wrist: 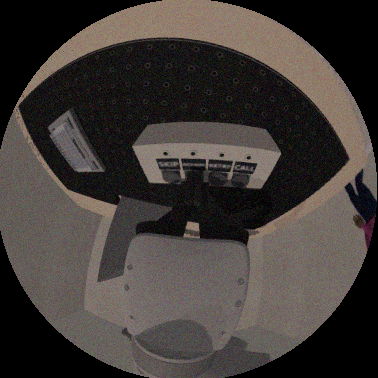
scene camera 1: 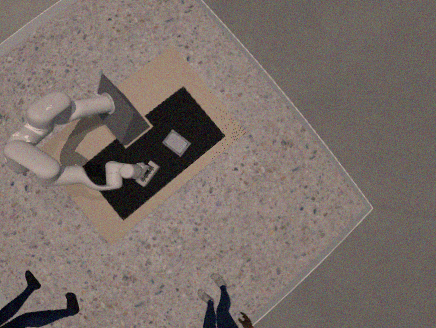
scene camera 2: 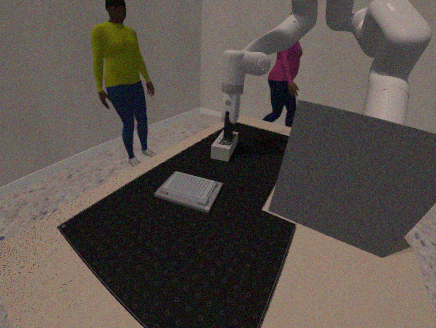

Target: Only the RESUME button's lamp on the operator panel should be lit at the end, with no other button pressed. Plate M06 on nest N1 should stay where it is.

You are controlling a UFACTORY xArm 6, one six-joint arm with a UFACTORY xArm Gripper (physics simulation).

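Note:
The operator panel is a pale box on the black mat. In the wrist view its labels read SKIP, RESUME, RETRY and CALL, each with a dark round button below. The four small lamps above the labels look dark; I see no clear glow. My gripper is shut and empty. Its fingertips are at the RESUME button and cover it; whether they touch or press it is hard to tell. Plate M06 sits flat on its pale nest.
A large grey slanted board stands beside the mat, near the arm's base. A person in a yellow top and one in a pink top stand beyond the table.

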